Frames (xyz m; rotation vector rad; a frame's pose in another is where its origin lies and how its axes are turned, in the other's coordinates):
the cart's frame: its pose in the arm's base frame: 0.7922 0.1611 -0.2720 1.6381 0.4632 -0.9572
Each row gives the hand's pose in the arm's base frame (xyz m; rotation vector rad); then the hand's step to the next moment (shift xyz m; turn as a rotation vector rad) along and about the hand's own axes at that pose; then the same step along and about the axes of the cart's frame.
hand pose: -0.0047 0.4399 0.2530 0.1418 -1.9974 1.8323
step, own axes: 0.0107 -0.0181 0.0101 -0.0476 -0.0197 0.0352
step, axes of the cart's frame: -0.0176 0.0114 0.0103 0.0338 0.0435 0.0292
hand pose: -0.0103 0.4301 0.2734 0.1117 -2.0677 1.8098
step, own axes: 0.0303 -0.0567 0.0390 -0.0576 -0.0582 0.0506
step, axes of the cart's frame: -0.0510 0.0350 0.0428 0.0239 0.0825 0.0435
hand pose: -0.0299 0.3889 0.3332 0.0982 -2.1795 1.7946
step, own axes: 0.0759 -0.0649 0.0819 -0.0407 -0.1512 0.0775
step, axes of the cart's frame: -0.0822 0.0149 0.0985 -0.0364 0.1512 0.0795
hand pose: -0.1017 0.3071 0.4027 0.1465 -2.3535 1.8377
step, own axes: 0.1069 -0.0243 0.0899 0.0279 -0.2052 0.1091
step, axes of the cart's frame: -0.0630 -0.0374 0.1214 -0.1086 0.1549 0.1378
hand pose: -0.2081 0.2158 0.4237 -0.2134 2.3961 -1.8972
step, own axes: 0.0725 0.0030 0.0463 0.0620 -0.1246 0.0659
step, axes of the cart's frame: -0.0192 -0.0382 0.0747 -0.0921 0.0644 0.1053
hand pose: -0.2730 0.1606 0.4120 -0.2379 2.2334 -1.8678
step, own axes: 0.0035 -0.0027 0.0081 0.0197 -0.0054 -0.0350
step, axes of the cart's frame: 0.0001 0.0025 0.0089 -0.0296 -0.0226 -0.0160
